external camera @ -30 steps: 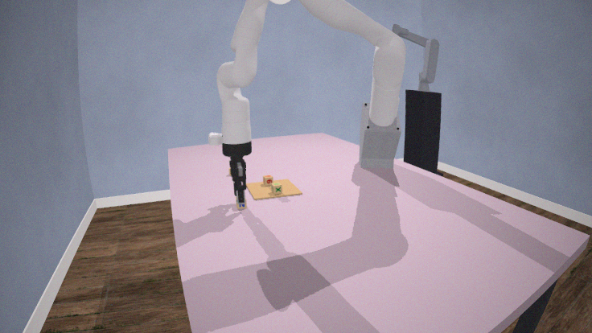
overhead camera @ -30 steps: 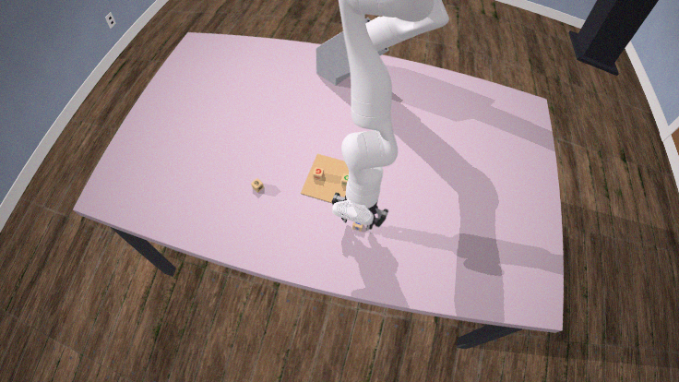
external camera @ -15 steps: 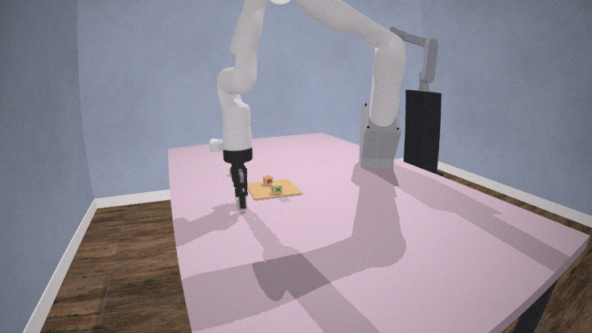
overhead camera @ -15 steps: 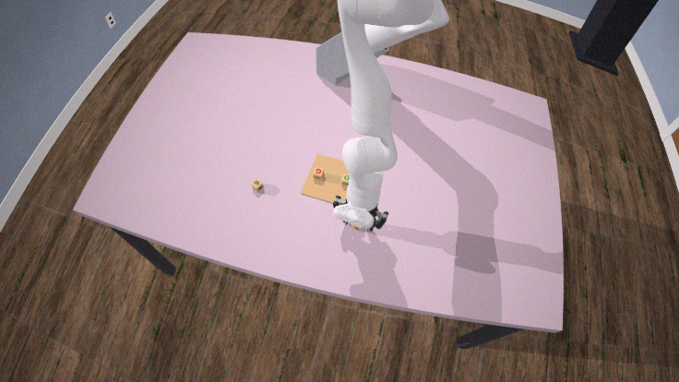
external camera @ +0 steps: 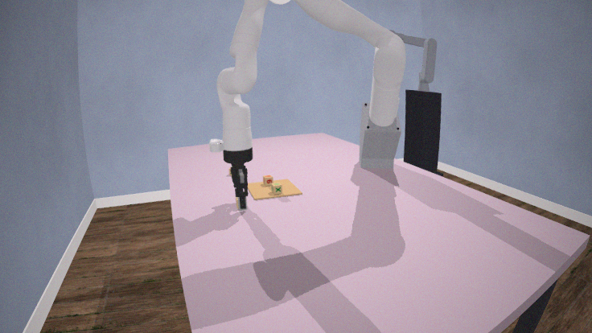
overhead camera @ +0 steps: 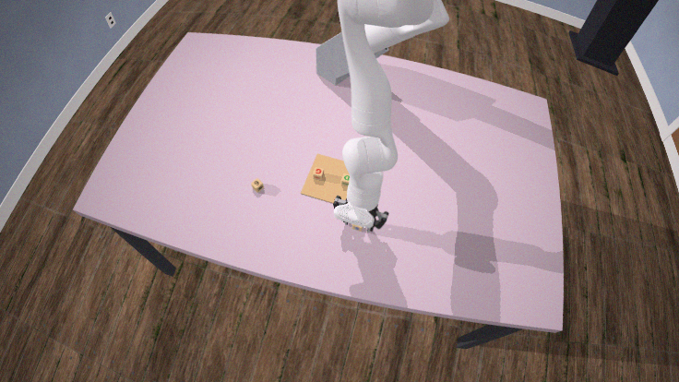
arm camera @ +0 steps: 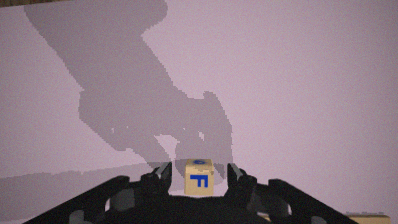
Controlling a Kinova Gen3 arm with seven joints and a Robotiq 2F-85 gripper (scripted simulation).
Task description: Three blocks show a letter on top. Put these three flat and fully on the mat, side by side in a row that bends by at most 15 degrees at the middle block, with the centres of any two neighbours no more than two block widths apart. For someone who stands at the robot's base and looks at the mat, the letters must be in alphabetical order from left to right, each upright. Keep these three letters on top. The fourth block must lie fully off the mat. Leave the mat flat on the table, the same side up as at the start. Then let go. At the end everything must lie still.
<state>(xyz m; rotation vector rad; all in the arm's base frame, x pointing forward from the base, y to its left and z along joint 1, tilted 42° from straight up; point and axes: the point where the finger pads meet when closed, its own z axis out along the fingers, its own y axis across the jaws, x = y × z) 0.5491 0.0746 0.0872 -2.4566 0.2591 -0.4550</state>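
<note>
The blue N block lies 1 cm below my hand. The rest, counted from my hand: green D block 12 cm behind, 6 cm to the right; tan mat 12 cm behind, 10 cm to the right, 2 cm below.
</note>
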